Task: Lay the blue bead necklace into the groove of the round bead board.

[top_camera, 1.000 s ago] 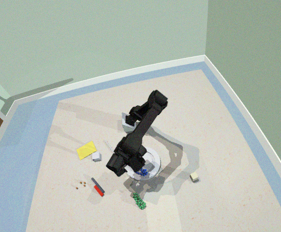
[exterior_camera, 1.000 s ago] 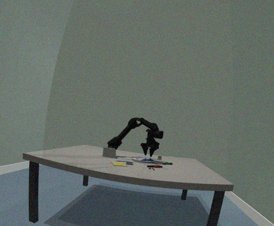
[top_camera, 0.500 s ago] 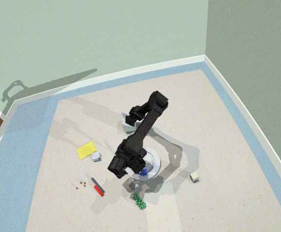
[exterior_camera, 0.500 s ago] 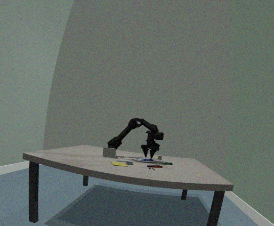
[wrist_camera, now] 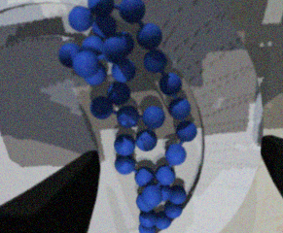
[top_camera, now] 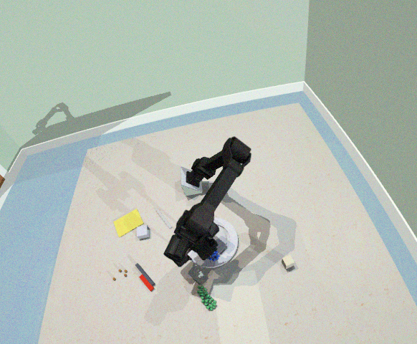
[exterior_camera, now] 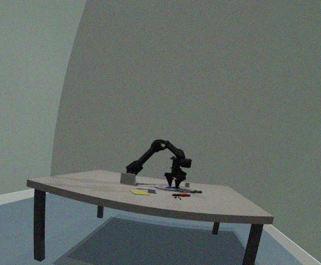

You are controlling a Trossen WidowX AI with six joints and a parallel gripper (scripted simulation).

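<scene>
The round bead board is 40 mm behind my gripper tip, 40 mm to the left of it and 10 mm below it. Round my gripper tip: white cube (110 mm behind, 230 mm to the right); then grey tool (80 mm ahead, 200 mm to the right, 10 mm below); then stick (170 mm behind, 150 mm to the right, 10 mm below).
</scene>
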